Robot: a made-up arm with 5 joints. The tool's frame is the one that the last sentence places. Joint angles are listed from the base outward.
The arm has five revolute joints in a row. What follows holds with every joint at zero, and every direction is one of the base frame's.
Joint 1 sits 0.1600 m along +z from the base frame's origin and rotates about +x.
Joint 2 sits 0.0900 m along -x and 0.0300 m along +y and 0.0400 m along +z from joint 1 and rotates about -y.
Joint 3 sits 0.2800 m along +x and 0.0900 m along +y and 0.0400 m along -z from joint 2 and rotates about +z.
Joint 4 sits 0.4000 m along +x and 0.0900 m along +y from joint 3 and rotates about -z.
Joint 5 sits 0.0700 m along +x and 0.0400 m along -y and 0.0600 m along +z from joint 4 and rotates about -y.
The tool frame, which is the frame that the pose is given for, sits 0.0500 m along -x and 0.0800 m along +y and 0.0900 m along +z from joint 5; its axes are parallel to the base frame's.
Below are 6 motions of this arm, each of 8 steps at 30 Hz.
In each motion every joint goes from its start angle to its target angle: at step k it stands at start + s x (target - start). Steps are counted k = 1, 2, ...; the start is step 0. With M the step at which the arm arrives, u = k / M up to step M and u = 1 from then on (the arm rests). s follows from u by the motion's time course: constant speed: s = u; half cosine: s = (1 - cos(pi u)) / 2; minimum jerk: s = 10 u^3 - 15 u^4 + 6 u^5.
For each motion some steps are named. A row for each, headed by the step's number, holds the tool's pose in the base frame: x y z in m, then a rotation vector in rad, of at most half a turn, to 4 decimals.
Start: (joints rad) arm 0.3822 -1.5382 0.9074 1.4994 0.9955
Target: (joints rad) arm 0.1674 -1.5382 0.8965 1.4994 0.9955
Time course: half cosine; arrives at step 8
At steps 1, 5, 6, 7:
1: -0.0483 0.6542 -0.0233 -0.2077 0.5441 -0.0775
5: -0.0482 0.6216 -0.1162 -0.3513 0.5388 -0.1179
6: -0.0482 0.6114 -0.1385 -0.3869 0.5372 -0.1280
7: -0.0482 0.6042 -0.1531 -0.4108 0.5361 -0.1347

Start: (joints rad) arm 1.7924 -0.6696 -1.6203 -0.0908 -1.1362
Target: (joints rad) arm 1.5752 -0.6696 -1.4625 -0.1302 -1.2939
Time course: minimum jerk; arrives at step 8
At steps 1, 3, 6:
1: 0.2852 0.2118 -0.2157 1.2869 2.5214 0.0634
3: 0.3019 0.2062 -0.2220 1.2845 2.5109 0.0821
6: 0.3415 0.1926 -0.2347 1.2630 2.4918 0.1291

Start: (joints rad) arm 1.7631 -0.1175 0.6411 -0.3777 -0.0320
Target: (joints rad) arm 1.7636 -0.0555 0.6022 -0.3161 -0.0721
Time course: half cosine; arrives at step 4
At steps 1, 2, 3, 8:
1: 0.4464 -0.1824 0.6044 1.6275 -0.7845 0.8435
2: 0.4515 -0.1938 0.6002 1.6214 -0.7565 0.8108
3: 0.4565 -0.2053 0.5958 1.6162 -0.7287 0.7780
8: 0.4585 -0.2101 0.5940 1.6143 -0.7172 0.7644

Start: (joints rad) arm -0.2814 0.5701 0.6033 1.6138 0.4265
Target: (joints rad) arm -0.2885 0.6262 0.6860 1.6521 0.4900
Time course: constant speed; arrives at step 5
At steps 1, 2, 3, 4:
1: 0.3504 0.5591 0.4405 -0.1612 -1.0693 -0.8999
2: 0.3419 0.5648 0.4390 -0.1630 -1.0921 -0.8889
3: 0.3333 0.5704 0.4373 -0.1646 -1.1149 -0.8778
4: 0.3247 0.5758 0.4354 -0.1662 -1.1378 -0.8667

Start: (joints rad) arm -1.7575 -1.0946 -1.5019 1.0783 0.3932
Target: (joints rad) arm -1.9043 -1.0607 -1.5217 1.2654 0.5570
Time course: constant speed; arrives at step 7
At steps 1, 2, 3, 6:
1: 0.1803 -0.2319 0.5170 1.5712 1.2705 1.3193
2: 0.1799 -0.2232 0.5221 1.5356 1.2773 1.2713
3: 0.1795 -0.2145 0.5270 1.4992 1.2825 1.2244
6: 0.1778 -0.1873 0.5409 1.3855 1.2886 1.0905

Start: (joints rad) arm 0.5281 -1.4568 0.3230 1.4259 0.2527
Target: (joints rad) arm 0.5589 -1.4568 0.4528 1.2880 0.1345
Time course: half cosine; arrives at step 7
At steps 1, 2, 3, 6, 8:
1: 0.0800 0.6130 -0.1874 -0.4154 1.2070 -0.4366
2: 0.0807 0.6179 -0.1779 -0.3789 1.2270 -0.4122
3: 0.0816 0.6248 -0.1641 -0.3268 1.2554 -0.3756
6: 0.0839 0.6422 -0.1248 -0.1844 1.3318 -0.2658
8: 0.0841 0.6437 -0.1213 -0.1721 1.3383 -0.2556

